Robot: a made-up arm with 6 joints.
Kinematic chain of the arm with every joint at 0, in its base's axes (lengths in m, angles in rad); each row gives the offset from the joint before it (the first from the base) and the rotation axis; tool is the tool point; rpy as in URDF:
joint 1: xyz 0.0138 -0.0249 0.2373 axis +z
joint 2: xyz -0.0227 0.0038 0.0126 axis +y
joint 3: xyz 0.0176 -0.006 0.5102 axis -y
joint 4: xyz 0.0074 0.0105 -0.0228 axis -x
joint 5: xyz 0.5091 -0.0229 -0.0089 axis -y
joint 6: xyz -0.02 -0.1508 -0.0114 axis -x
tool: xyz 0.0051 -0.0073 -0.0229 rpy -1.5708 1.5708 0
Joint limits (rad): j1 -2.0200..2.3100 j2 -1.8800..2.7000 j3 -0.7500..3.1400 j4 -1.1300..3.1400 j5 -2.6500..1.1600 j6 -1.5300..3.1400
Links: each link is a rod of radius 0.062 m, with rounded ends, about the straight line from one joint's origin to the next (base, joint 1, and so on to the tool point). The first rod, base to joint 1, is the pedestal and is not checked.
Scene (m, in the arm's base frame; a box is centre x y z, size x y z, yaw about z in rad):
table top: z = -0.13
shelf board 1: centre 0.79 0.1 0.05 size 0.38 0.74 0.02 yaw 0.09
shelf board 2: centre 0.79 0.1 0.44 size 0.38 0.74 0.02 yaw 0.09
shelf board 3: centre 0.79 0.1 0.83 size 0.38 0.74 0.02 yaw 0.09
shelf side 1: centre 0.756 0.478 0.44 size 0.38 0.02 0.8 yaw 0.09
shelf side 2: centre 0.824 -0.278 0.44 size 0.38 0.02 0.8 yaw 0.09
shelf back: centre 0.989 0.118 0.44 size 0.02 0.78 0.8 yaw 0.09
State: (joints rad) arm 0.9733 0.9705 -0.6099 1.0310 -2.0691 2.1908
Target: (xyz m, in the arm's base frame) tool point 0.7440 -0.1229 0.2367
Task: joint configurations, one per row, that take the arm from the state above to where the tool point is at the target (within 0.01 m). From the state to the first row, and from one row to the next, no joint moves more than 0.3 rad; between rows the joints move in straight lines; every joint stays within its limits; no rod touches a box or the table.
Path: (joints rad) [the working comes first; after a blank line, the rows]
Joints at the target: 0.0139 0.7428 -0.2537 0.9028 -2.0794 2.1701
Straight joint move there: touches shelf board 1.

1: 0.8801 0.7197 -0.5903 1.0410 -2.3080 2.0490
2: 0.7868 0.4690 -0.5707 1.0509 -2.5470 1.9072
3: 0.5292 0.5602 -0.4650 1.0015 -2.3911 1.9949
4: 0.2715 0.6515 -0.3593 0.9522 -2.2353 2.0825
5: 0.0139 0.7428 -0.2537 0.9028 -2.0794 2.1701

